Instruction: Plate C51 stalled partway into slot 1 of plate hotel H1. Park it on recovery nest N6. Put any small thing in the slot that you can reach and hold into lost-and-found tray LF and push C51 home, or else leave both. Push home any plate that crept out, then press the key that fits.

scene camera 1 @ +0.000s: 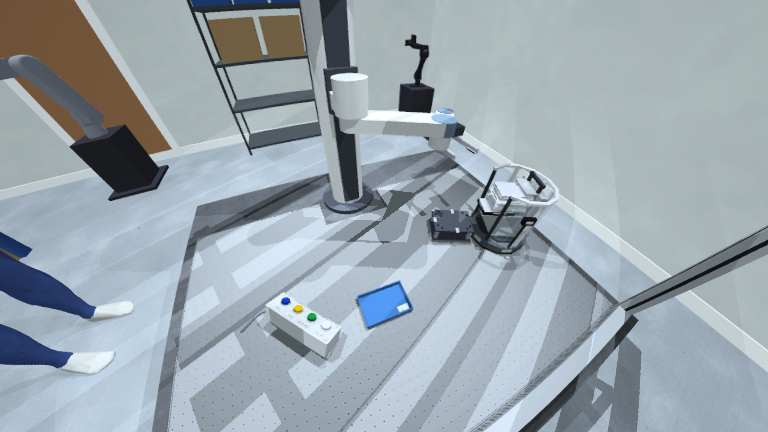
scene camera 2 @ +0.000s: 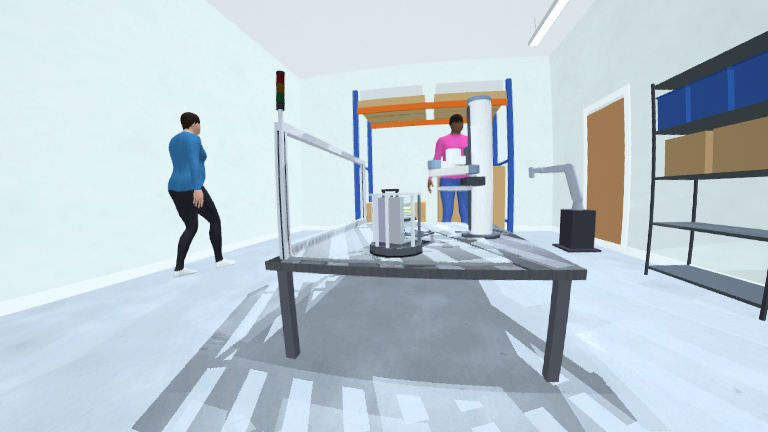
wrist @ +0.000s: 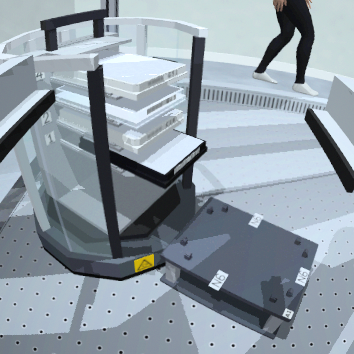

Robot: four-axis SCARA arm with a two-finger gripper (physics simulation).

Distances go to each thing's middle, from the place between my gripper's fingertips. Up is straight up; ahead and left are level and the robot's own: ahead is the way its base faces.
The round plate rack (scene camera 1: 505,234) lies 210 mm ahead of my hand, 150 mm below it and 110 mm to the left of it. From my hand the other things lie so: blue plate-like sheet (scene camera 1: 377,306) (470 mm to the right, 290 mm below, 290 mm ahead).
